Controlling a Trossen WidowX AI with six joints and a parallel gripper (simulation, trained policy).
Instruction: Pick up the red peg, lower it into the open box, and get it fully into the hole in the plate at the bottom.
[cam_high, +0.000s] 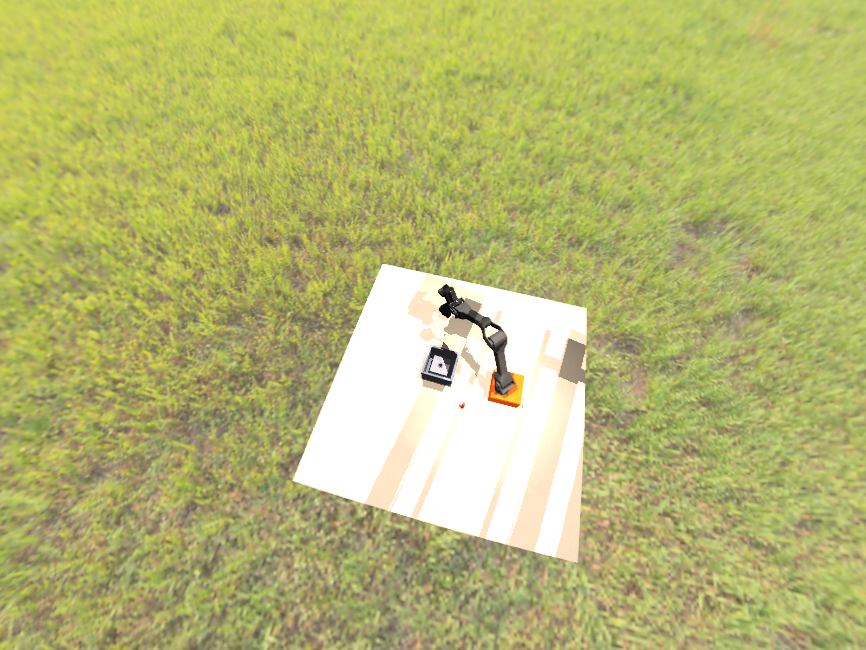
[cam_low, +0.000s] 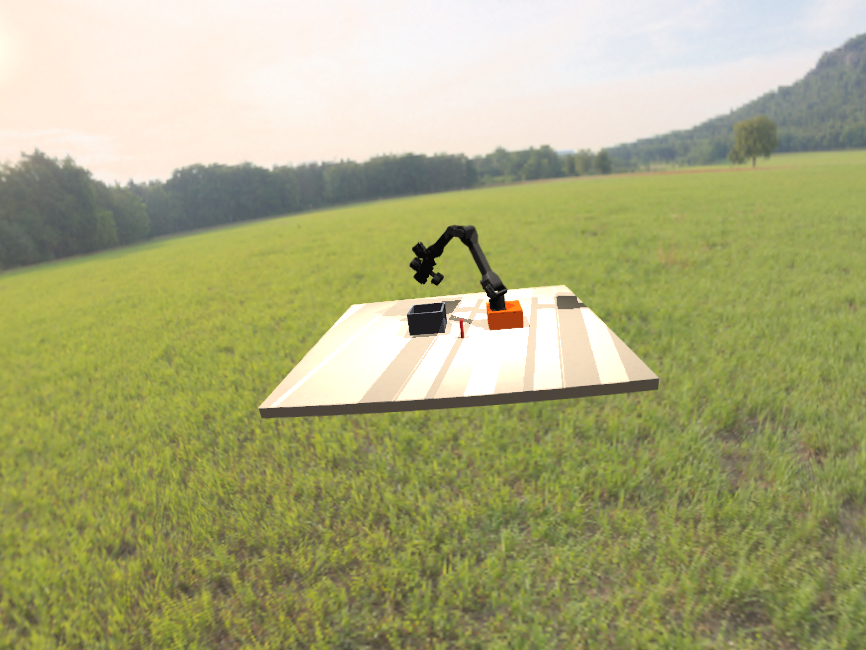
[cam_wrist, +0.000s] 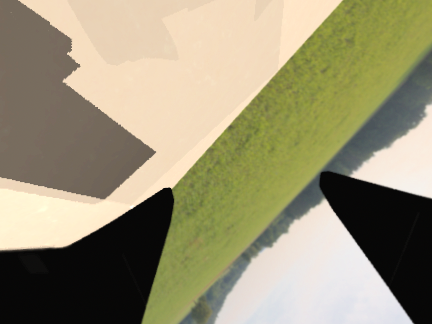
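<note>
Now: gripper tip 10 cm past the red peg, 56 cm to the right of it and 12 cm above it. Also, from my gripper tip: dark box 3 cm ahead, 37 cm to the left, 14 cm below.
</note>
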